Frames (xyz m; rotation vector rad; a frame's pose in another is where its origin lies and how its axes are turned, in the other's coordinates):
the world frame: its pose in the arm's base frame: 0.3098 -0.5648 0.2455 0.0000 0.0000 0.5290
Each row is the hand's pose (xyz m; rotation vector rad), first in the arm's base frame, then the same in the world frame.
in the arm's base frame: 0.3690 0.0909 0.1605 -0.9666 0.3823 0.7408
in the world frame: 0.3820 0.5362 -0.0850 -0.8144 0.6078 0.2593
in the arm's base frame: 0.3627 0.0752 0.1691 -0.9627 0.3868 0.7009
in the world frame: 0.3687 0.5258 -0.0764 -0.8111 0.6122 0.2192
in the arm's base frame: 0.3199 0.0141 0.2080 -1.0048 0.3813 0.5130
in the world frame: 0.3009 0.4947 -0.0375 -0.8595 0.6230 0.0352
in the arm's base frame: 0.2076 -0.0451 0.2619 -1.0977 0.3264 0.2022
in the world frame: 0.1740 0.5002 0.0164 -0.9756 0.6029 -0.2678
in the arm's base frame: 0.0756 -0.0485 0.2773 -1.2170 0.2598 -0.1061
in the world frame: 0.0584 0.5639 0.0318 -1.1237 0.5776 -0.5640
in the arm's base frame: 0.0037 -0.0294 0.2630 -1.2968 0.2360 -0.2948
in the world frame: 0.0059 0.6167 0.0175 -1.2186 0.5804 -0.7428
